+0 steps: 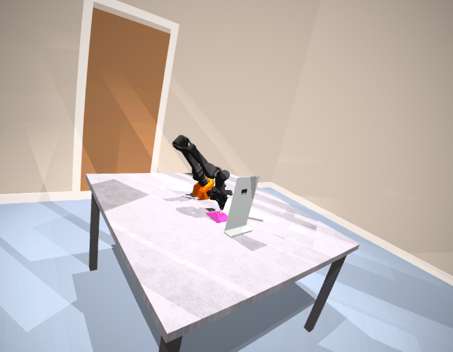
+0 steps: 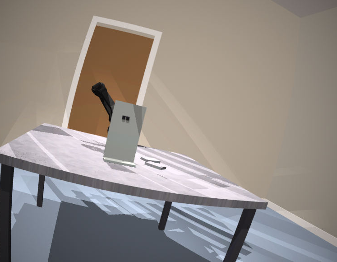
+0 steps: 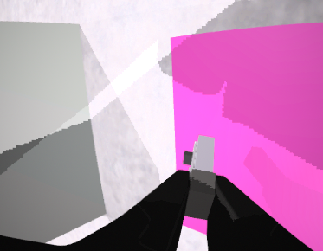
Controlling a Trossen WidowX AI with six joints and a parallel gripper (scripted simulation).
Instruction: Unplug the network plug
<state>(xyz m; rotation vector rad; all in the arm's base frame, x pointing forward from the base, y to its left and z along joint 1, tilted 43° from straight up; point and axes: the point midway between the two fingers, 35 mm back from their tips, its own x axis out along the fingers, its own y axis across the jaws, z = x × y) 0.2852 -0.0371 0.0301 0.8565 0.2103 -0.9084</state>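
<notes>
Right now the magenta marked square is 5 cm below my gripper tip and 1 cm behind it. From my gripper tip the other things lie so: grey network plug right at my gripper tip; grey panel 15 cm ahead, 9 cm above.
</notes>
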